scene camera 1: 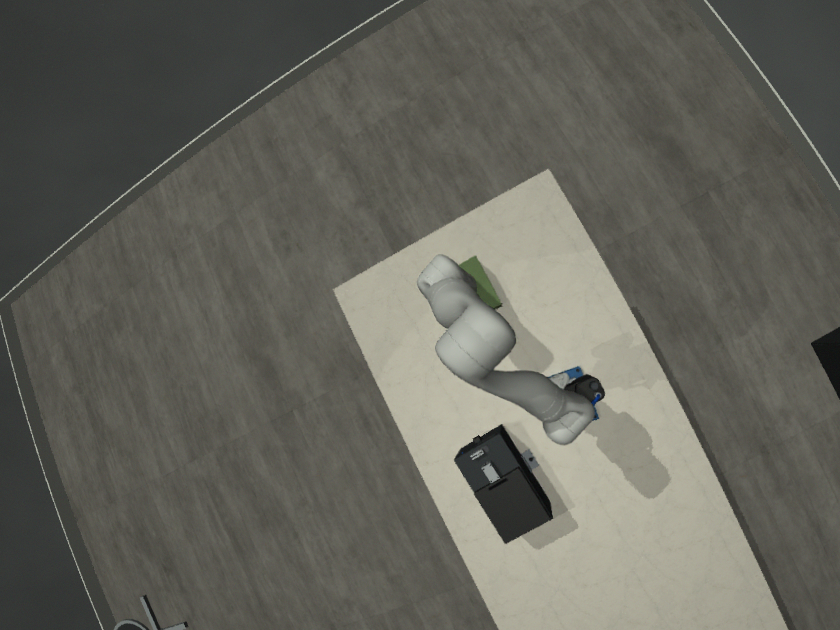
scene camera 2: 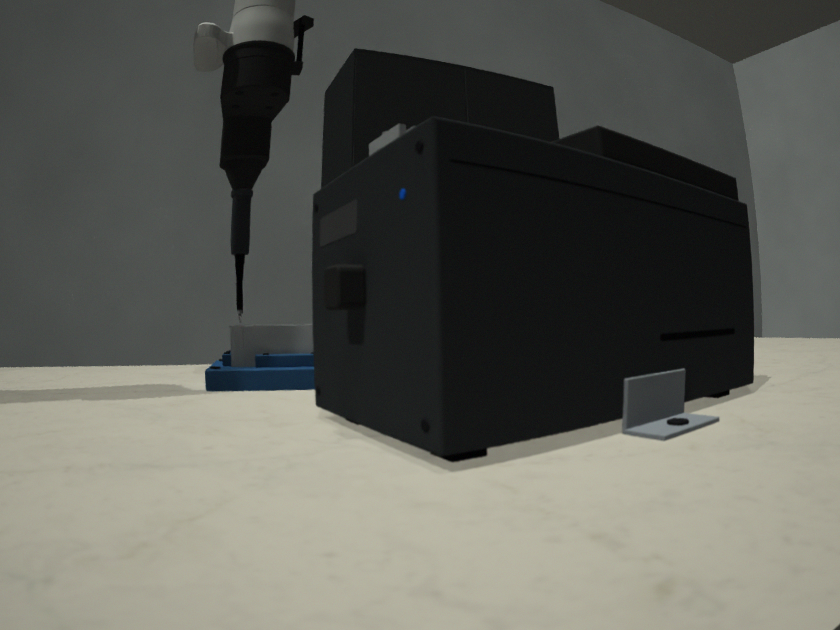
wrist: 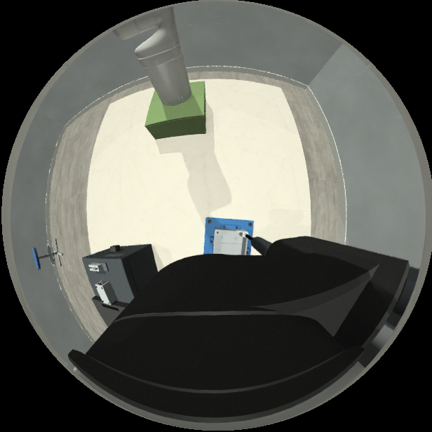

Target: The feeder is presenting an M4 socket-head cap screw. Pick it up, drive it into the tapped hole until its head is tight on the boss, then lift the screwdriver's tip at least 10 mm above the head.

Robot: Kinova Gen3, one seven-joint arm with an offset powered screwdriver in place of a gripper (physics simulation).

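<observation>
The screwdriver tip (scene camera 2: pixel 239 305) (wrist: pixel 248 236) is upright above the near left corner of the pale grey part (scene camera 2: pixel 274 339) (wrist: pixel 229 241) in the scene camera 2 view. A small silvery screw (scene camera 2: pixel 239 316) hangs at the tip, its lower end close to the part's top face; contact cannot be told. The part sits in a blue fixture (scene camera 1: pixel 575 372) (scene camera 2: pixel 264 379) (wrist: pixel 216 221). The boss hole is not clearly visible. The black feeder box (scene camera 1: pixel 514 505) (scene camera 2: pixel 576 271) (wrist: pixel 137 265) stands apart from the fixture. In the scene camera 1 view the arm hides the tip.
A green block (scene camera 1: pixel 480 281) (wrist: pixel 177 127) is at the arm's base. A small grey bracket (scene camera 1: pixel 530 459) (scene camera 2: pixel 654 400) stands beside the feeder. The pale table top (scene camera 1: pixel 644 542) (scene camera 2: pixel 407 542) (wrist: pixel 250 150) carries them all. The arm (scene camera 1: pixel 525 393) reaches over the table.
</observation>
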